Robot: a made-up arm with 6 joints. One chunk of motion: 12 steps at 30 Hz.
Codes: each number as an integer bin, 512 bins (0 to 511) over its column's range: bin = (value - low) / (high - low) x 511, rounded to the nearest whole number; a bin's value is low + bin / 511 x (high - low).
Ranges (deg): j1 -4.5..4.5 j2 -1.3..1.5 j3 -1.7..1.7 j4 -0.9..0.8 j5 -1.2..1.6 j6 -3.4..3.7
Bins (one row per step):
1: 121 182 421 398 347 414
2: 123 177 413 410 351 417
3: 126 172 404 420 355 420
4: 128 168 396 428 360 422
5: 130 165 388 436 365 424
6: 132 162 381 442 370 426
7: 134 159 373 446 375 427
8: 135 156 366 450 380 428
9: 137 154 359 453 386 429
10: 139 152 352 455 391 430
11: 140 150 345 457 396 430
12: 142 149 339 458 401 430
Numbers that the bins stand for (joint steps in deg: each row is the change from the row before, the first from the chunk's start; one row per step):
1: -2.369 -0.303 1.101 0.424 0.701 2.352
2: -2.334 -0.330 1.048 0.464 0.723 2.394
3: -2.281 -0.358 0.988 0.497 0.745 2.436
4: -2.246 -0.379 0.935 0.524 0.773 2.463
5: -2.210 -0.396 0.882 0.550 0.800 2.491
6: -2.175 -0.412 0.835 0.570 0.827 2.519
7: -2.140 -0.429 0.782 0.584 0.855 2.533
8: -2.122 -0.445 0.735 0.597 0.882 2.547
9: -2.087 -0.456 0.689 0.607 0.915 2.561
10: -2.052 -0.467 0.642 0.614 0.942 2.575
11: -2.034 -0.478 0.595 0.620 0.970 2.575
12: -1.999 -0.484 0.556 0.624 0.997 2.575

